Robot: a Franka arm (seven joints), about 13 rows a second.
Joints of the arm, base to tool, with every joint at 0 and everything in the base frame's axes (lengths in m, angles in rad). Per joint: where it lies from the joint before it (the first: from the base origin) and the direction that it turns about. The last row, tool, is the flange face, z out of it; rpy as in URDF.
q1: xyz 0 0 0.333 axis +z
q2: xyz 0 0 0 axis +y
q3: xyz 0 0 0.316 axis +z
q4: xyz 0.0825 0 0 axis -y
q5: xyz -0.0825 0 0.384 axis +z
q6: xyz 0 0 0 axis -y
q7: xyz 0.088 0 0 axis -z
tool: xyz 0 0 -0.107 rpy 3.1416 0 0
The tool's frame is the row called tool.
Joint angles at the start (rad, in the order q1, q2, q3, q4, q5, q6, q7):
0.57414 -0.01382 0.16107 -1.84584 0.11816 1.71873 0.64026
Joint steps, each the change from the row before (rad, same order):
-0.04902 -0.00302 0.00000 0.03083 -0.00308 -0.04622 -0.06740
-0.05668 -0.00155 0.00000 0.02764 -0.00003 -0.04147 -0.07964
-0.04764 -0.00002 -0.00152 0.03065 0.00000 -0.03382 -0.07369
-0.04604 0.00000 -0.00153 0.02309 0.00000 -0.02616 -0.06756
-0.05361 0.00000 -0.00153 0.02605 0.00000 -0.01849 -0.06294
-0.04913 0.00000 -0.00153 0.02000 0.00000 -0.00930 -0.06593
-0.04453 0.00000 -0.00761 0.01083 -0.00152 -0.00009 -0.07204
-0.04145 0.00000 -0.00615 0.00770 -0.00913 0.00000 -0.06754
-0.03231 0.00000 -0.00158 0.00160 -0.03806 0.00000 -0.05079
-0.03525 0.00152 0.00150 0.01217 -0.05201 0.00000 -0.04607
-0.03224 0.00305 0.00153 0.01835 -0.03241 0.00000 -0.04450
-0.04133 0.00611 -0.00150 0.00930 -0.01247 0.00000 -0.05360
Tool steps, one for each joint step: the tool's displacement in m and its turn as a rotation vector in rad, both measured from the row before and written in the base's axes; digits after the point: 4 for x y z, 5 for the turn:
0.0161 -0.0209 0.0126 0.00144 0.00716 0.02340
0.0175 -0.0247 0.0107 0.00686 0.00927 0.02640
0.0148 -0.0217 0.0118 0.01199 0.00184 0.02717
0.0132 -0.0217 0.0089 0.01099 0.00135 0.02184
0.0150 -0.0255 0.0108 0.01506 -0.00849 0.00892
0.0129 -0.0241 0.0086 0.01579 -0.01249 0.01538
0.0124 -0.0256 0.0050 0.01401 -0.01445 0.01912
0.0102 -0.0248 0.0035 0.00371 -0.01448 0.01993
0.0073 -0.0213 0.0004 -0.02918 -0.01544 0.01946
0.0078 -0.0228 0.0046 -0.04187 -0.02476 0.01589
0.0067 -0.0193 0.0069 -0.02355 -0.02147 0.01561
0.0071 -0.0240 0.0011 -0.00683 -0.00335 0.01124

